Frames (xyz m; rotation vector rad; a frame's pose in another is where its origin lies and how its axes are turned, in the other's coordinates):
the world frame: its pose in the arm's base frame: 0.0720 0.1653 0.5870 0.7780 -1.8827 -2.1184
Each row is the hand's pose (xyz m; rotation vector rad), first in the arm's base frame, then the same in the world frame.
Working: the arm's base frame: its pose in the world frame: 0.2860 -0.5265 -0.1345 -0.7780 1.8827 2.1184

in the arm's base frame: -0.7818 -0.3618 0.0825 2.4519 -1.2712 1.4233
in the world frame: 1.0968 -0.2371 -0.0458 1.9064 1.8936 -0.9709
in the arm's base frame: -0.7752 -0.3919 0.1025 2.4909 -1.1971 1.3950
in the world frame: 1.1008 -0.2140 -0.0741 1.8507 1.9413 -1.0093
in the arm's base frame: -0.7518 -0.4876 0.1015 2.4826 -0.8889 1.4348
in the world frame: 1.1273 -0.2034 -0.1684 1.7467 2.2008 -1.0519
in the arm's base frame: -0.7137 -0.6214 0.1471 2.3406 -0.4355 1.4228
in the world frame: 1.1483 -0.1442 -0.3006 -1.4457 -2.5611 0.9451
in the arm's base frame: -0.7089 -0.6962 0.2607 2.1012 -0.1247 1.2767
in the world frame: 1.1519 -0.0227 -0.3619 -1.0186 -2.7410 0.6354
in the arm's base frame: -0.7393 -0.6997 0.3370 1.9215 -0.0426 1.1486
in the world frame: 1.1602 0.0574 -0.3458 -0.8103 -2.8587 0.3852
